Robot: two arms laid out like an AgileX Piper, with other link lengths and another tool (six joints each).
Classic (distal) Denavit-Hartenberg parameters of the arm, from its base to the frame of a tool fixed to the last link. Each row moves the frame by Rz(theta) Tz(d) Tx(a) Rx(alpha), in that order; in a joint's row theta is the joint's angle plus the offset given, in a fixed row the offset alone. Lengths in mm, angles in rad.
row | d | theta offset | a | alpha
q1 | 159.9 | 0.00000 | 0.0 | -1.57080
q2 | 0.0 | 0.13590 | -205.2 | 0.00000
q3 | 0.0 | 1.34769 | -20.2 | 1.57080
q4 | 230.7 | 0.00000 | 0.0 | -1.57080
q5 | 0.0 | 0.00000 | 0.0 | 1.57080
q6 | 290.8 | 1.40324 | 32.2 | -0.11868
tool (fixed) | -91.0 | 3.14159 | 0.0 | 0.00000
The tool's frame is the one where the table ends.
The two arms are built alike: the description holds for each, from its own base.
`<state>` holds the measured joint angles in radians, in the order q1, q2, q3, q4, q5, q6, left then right.
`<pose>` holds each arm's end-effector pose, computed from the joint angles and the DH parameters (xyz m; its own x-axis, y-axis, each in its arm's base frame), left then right.
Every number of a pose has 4 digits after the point.
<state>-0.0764 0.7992 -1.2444 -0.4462 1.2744 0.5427 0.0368 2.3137 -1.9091 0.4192 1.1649 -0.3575</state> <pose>0.2090 -0.0681 0.3289 -0.5230 -0.8481 0.0849 -0.4626 0.1988 -0.8640 0.3800 0.1136 0.0608 0.4158 -0.8562 -0.3066 -0.8859 -0.3051 -0.3495</pose>
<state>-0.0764 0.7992 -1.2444 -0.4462 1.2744 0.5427 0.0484 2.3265 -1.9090 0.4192 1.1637 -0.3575</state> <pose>0.2090 -0.0681 0.3289 -0.5230 -0.8481 0.0849 -0.4626 0.1988 -0.8640 0.3776 0.1179 0.0558 0.4217 -0.8518 -0.3110 -0.8865 -0.3152 -0.3389</pose>
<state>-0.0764 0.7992 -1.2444 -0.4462 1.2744 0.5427 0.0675 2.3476 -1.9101 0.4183 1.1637 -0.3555</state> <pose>0.2090 -0.0681 0.3289 -0.5230 -0.8481 0.0849 -0.4626 0.1988 -0.8640 0.3733 0.1249 0.0480 0.4301 -0.8449 -0.3182 -0.8876 -0.3314 -0.3199</pose>
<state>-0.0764 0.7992 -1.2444 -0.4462 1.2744 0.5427 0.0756 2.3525 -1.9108 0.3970 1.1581 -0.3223</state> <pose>0.2090 -0.0681 0.3289 -0.5230 -0.8481 0.0849 -0.4626 0.1988 -0.8640 0.3734 0.1249 0.0445 0.4122 -0.8581 -0.3064 -0.8964 -0.3217 -0.3050</pose>
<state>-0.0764 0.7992 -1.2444 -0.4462 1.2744 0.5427 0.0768 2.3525 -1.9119 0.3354 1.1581 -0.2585</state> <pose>0.2090 -0.0681 0.3289 -0.5230 -0.8481 0.0849 -0.4626 0.1988 -0.8640 0.3739 0.1160 0.0400 0.3749 -0.8883 -0.2654 -0.9127 -0.3034 -0.2739</pose>
